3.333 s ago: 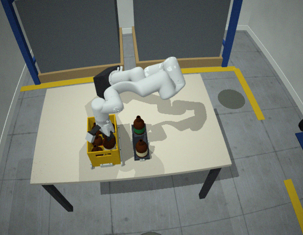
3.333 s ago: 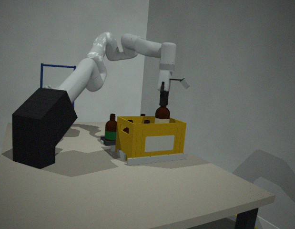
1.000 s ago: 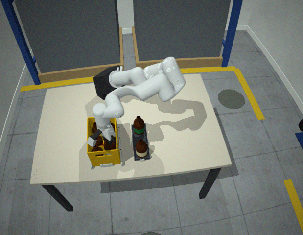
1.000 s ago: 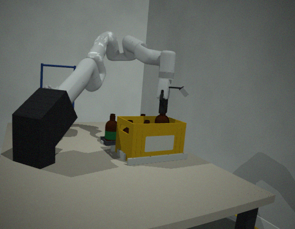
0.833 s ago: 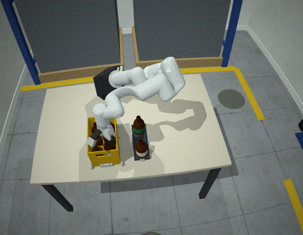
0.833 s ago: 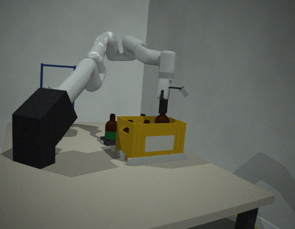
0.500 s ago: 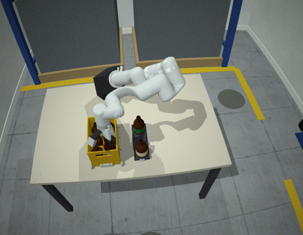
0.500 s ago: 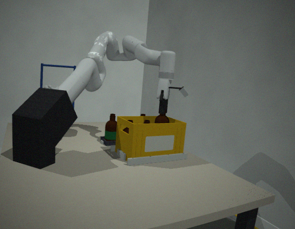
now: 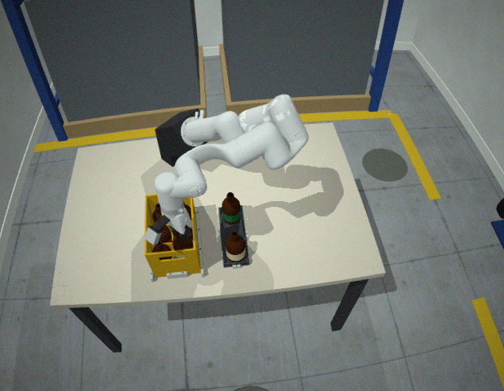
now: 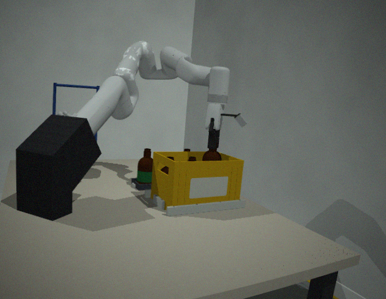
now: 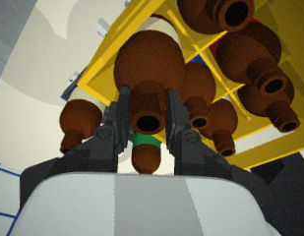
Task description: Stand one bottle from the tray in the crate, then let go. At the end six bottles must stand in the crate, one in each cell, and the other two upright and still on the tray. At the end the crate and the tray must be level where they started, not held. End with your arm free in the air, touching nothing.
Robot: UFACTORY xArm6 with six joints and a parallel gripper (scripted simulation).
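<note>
Now: the yellow crate 7 cm behind my hand, 7 cm to the right of it and 13 cm below it. From my hand the other things lie so: glass bottle (6 cm behind, 18 cm to the left, 13 cm below).
</note>
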